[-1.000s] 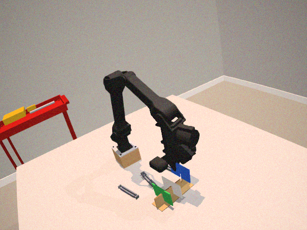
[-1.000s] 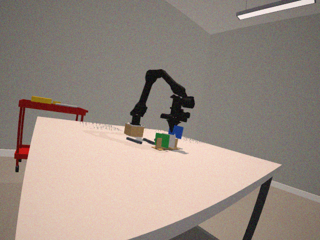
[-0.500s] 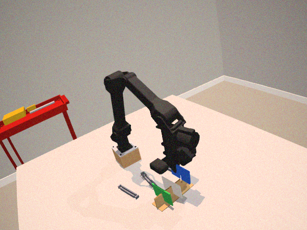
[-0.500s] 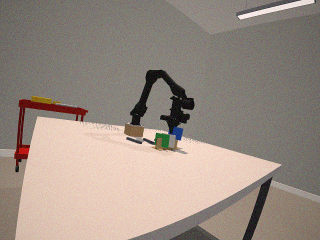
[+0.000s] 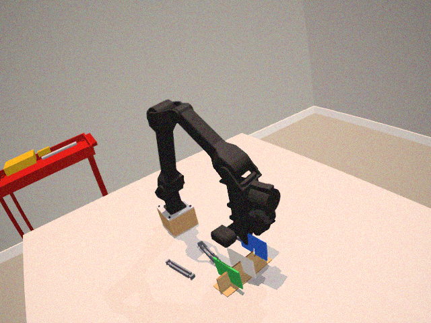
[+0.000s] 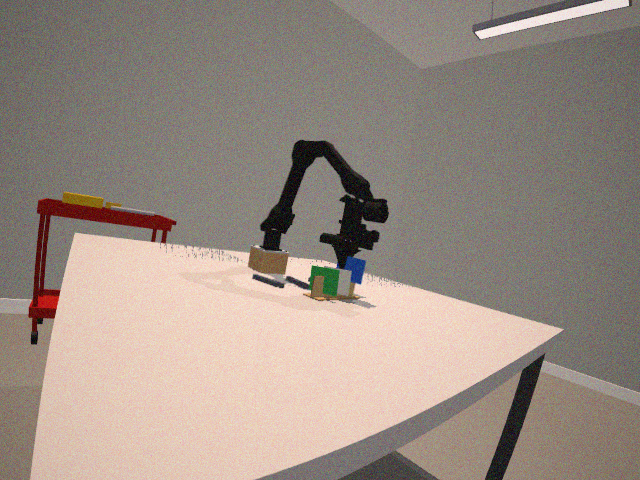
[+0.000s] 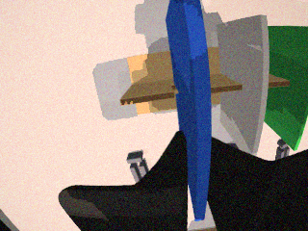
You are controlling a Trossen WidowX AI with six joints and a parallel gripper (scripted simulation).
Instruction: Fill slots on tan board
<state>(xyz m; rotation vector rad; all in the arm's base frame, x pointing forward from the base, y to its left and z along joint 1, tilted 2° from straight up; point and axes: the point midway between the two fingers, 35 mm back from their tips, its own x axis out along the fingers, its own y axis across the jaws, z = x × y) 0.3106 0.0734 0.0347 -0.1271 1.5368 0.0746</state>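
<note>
The white board is 30 mm ahead of my gripper tip, 50 mm to the right of it and 30 mm below it. The rest, counted from my gripper tip: green board 40 mm ahead, 100 mm to the right, 30 mm below; then tan board 30 mm ahead, 50 mm to the right, 50 mm below; then blue board 30 mm ahead.
</note>
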